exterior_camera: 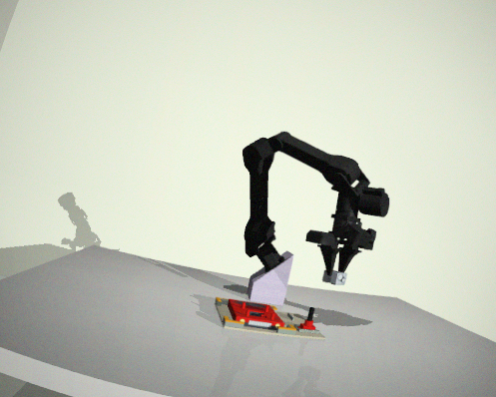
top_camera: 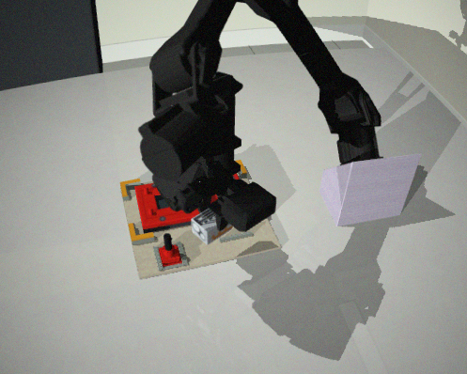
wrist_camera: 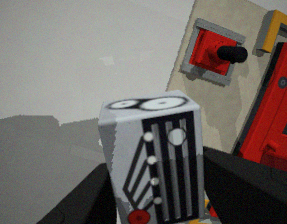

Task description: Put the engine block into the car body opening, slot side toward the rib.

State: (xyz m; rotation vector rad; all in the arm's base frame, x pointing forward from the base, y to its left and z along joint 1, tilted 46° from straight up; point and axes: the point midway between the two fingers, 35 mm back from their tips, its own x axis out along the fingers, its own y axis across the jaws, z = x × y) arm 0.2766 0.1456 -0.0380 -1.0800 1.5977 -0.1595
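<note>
My gripper tip is now 30 mm short of the beige baseplate, 150 mm to the left of it and 120 mm above it. Also, from my gripper tip: engine block: 10 mm below; black peg: 70 mm ahead, 50 mm to the right, 100 mm below.
</note>
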